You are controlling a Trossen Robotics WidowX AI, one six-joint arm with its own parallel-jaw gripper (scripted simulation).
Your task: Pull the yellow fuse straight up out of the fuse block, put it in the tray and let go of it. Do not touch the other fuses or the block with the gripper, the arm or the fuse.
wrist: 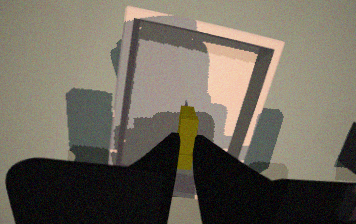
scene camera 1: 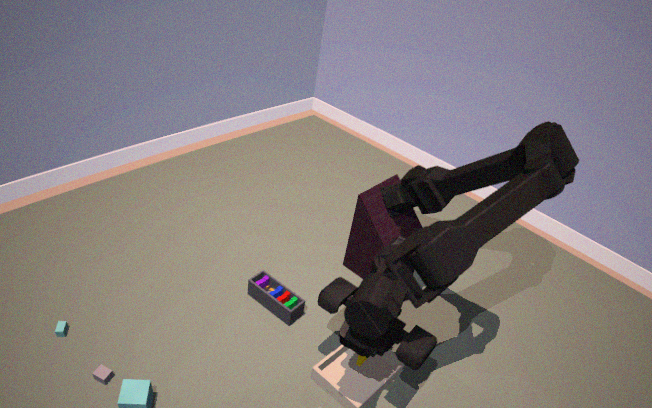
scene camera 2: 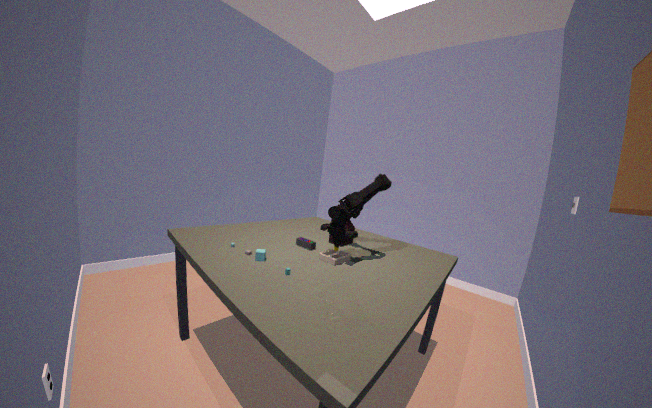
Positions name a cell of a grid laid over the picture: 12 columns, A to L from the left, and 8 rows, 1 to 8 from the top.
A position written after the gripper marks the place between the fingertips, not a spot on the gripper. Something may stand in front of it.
Note:
The gripper (scene camera 1: G7) carries a yellow fuse (wrist: G5). Further things: a tray (wrist: H3).
The gripper is seen too in the wrist view (wrist: G6).

